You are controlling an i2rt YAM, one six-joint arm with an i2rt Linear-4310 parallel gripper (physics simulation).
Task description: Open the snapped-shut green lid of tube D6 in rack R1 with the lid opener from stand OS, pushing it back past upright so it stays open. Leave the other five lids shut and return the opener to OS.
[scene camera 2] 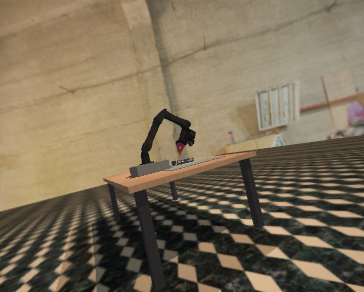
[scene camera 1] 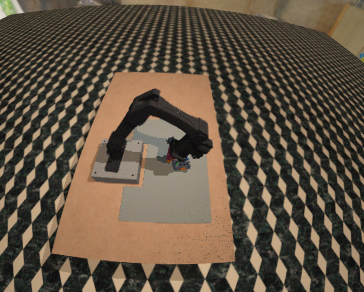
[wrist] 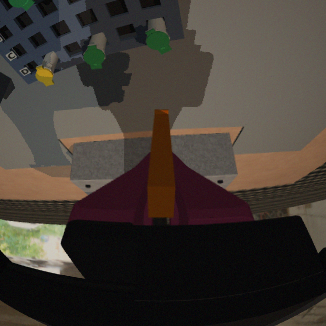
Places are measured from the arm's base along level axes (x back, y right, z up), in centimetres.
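Where they show: gripper, fingertip midpoint: [scene camera 2: 178,152] [scene camera 1: 167,158] [wrist: 160,160]; arm's base, link origin: [scene camera 2: 146,164] [scene camera 1: 116,155].
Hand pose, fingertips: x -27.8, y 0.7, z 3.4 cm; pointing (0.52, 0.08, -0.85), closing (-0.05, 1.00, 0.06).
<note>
Things, the pixels of their top centre, and the offset from my fingertips. Level surfaces: height alone.
- lid opener, top centre: [wrist: 165,222] [scene camera 2: 180,147] dz +4.1, dx -2.7, dy -0.2 cm
- blue-grey rack R1, top centre: [wrist: 63,24] [scene camera 1: 181,155] [scene camera 2: 184,157] dz -5.0, dx -6.8, dy -5.1 cm
- tube D6, top centre: [wrist: 158,41] dz -5.0, dx -5.0, dy -0.1 cm
- second green lid, top centre: [wrist: 93,57] dz -5.0, dx -4.2, dy -3.9 cm
- yellow lid, top centre: [wrist: 43,75] dz -5.0, dx -3.2, dy -7.6 cm
- grey mat, surface height: dz -9.8 cm
- small dark block, top centre: [scene camera 1: 171,138] dz -6.6, dx -0.4, dy -16.9 cm
My gripper [scene camera 1: 174,154] [scene camera 2: 182,143] is shut on the lid opener [scene camera 1: 169,156] [scene camera 2: 179,147] [wrist: 160,168], a maroon wedge with an orange tip. The fingers are hidden under the black housing in the wrist view. The opener hangs well above the blue-grey rack R1 [scene camera 1: 181,164] [scene camera 2: 182,160] [wrist: 81,19], clear of every tube. In the wrist view the green lid of tube D6 [wrist: 158,41] is at the rack's near right corner, some way beyond the orange tip. I cannot tell how far it is tipped. A second green lid [wrist: 94,57] and a yellow lid [wrist: 44,75] stand in the same row.
The rack stands on a grey mat [scene camera 1: 166,203] [wrist: 259,81] on the wooden table [scene camera 1: 94,232] [scene camera 2: 175,175]. The arm's grey base block [scene camera 1: 128,171] [scene camera 2: 149,168] [wrist: 200,158] is to the left. A small dark block [scene camera 1: 170,141], likely stand OS, shows behind the gripper.
</note>
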